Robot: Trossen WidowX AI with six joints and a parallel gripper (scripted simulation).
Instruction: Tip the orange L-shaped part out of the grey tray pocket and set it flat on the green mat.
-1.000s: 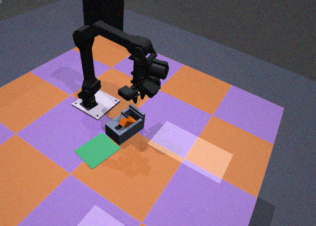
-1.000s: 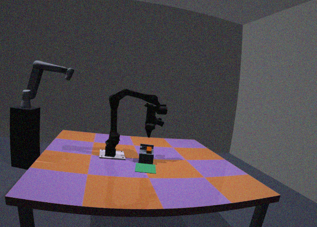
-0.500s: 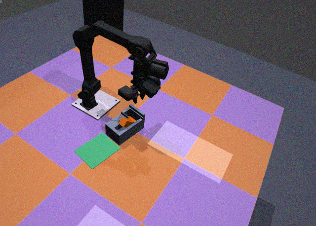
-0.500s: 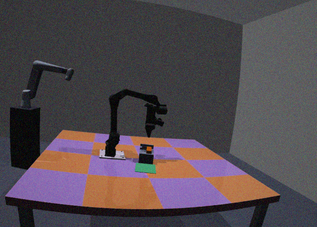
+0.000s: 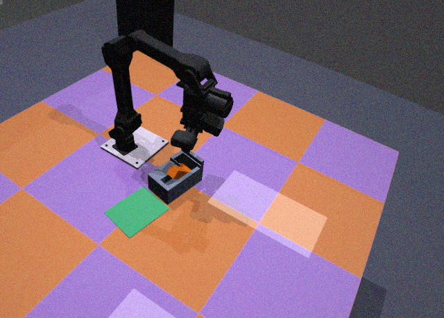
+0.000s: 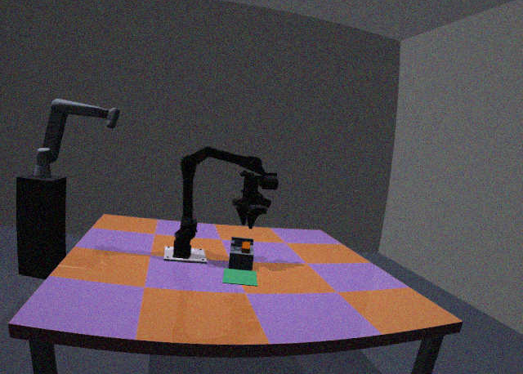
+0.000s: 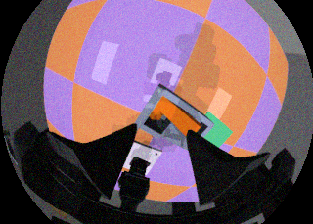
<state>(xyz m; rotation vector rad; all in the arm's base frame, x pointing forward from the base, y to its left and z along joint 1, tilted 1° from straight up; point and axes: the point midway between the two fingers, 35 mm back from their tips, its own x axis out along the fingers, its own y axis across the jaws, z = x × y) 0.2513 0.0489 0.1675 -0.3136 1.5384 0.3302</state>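
Right now my gripper tip is 10 mm past the orange L-shaped part, 20 mm to the left of it and 100 mm above it. Round my gripper tip: green mat: 20 mm behind, 200 mm to the right, 160 mm below.
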